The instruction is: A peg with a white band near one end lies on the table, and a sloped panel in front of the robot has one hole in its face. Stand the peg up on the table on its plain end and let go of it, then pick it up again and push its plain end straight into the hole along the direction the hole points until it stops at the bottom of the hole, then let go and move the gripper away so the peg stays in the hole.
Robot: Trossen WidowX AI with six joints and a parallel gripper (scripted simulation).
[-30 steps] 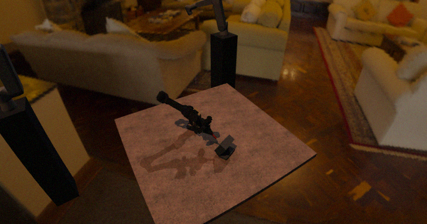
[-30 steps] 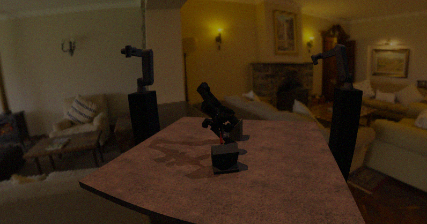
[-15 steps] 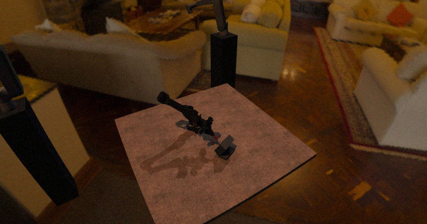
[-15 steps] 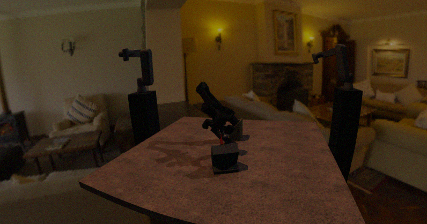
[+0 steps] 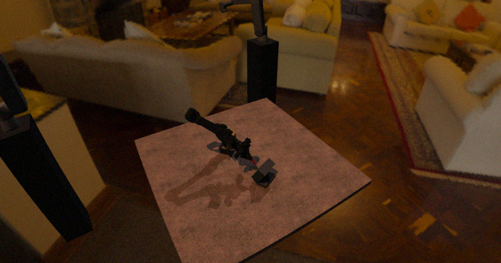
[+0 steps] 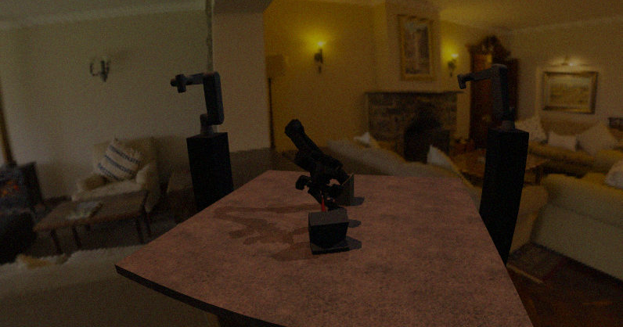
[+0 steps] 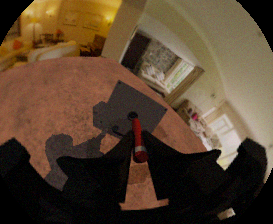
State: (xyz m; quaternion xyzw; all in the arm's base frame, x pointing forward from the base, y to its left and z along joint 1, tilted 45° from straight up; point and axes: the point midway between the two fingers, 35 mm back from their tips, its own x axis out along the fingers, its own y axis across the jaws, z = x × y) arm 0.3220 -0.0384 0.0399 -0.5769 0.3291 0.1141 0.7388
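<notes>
My gripper tip is 80 mm short of the sloped panel, 50 mm above it and 30 mm to the right of it. Also, from my gripper tip: red peg (10 mm to the right, 10 mm behind, 10 mm above).
</notes>
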